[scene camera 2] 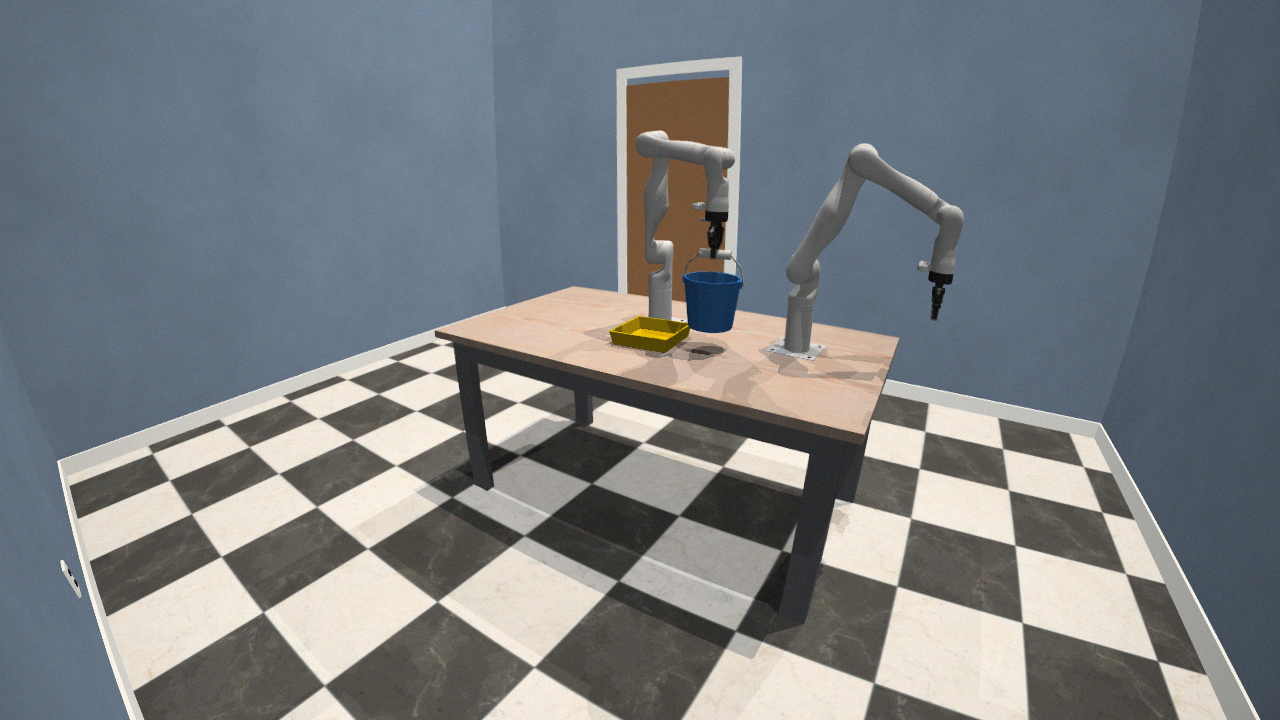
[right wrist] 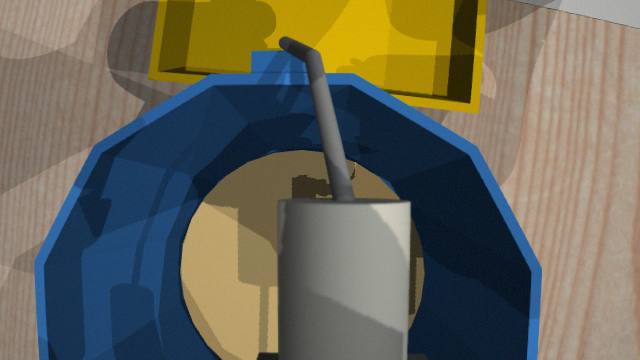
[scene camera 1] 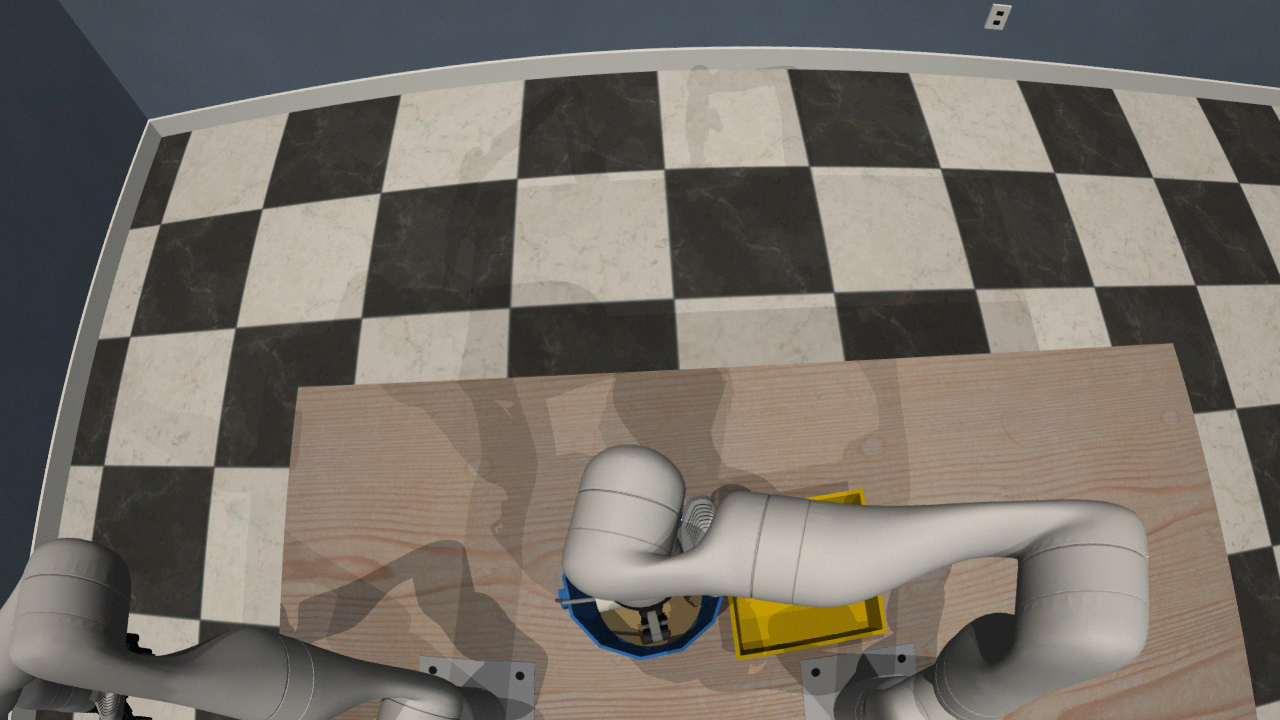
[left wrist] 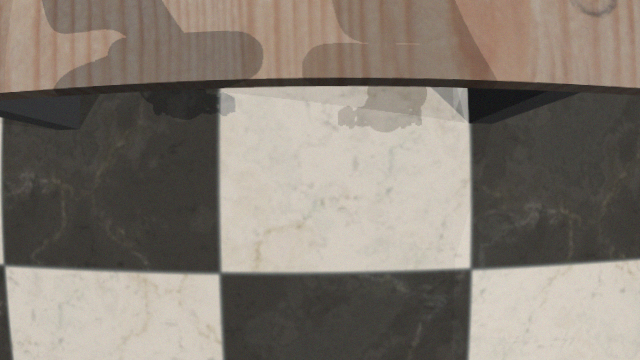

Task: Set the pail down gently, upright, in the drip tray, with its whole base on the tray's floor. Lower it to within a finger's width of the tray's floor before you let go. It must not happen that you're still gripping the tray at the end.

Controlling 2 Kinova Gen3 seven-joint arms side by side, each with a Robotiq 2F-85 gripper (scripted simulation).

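There's a blue pail here and a yellow drip tray, and I can see my right gripper as well.
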